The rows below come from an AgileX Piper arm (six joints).
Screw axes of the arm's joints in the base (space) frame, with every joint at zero. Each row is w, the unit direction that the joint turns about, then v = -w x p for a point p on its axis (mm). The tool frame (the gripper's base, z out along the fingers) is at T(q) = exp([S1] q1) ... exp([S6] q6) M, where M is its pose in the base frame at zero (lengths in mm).
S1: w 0 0 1 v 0 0 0
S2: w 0 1 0 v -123 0 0
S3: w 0 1 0 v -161.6 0 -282.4
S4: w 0.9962 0 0.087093 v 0 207.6 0
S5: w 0 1 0 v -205.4 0 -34.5
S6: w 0.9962 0 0.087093 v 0 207.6 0
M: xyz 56.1 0 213.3 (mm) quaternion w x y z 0.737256 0 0.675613 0
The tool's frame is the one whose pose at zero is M.
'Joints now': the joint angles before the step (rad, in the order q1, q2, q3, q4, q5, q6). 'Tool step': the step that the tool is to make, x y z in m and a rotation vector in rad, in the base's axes. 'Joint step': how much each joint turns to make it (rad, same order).
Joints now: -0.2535 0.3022 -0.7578 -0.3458 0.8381 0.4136
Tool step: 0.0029 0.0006 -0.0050 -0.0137 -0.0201 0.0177
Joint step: 0.0004 -0.0110 0.0320 0.0047 -0.0477 -0.0044
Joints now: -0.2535 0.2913 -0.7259 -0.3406 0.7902 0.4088
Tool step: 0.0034 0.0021 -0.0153 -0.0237 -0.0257 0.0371
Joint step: 0.0001 -0.0375 0.0781 0.0195 -0.0806 -0.0221
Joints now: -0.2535 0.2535 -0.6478 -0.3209 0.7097 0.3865
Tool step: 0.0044 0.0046 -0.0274 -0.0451 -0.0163 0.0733
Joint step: 0.0049 -0.0643 0.1256 0.0594 -0.1072 -0.0822
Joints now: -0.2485 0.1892 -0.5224 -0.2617 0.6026 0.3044
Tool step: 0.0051 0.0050 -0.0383 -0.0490 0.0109 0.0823
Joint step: 0.0108 -0.0769 0.1567 0.0860 -0.0976 -0.1245
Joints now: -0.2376 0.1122 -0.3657 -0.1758 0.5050 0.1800
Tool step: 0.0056 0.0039 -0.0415 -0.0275 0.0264 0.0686
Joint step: 0.0126 -0.0672 0.1582 0.0912 -0.0792 -0.1188
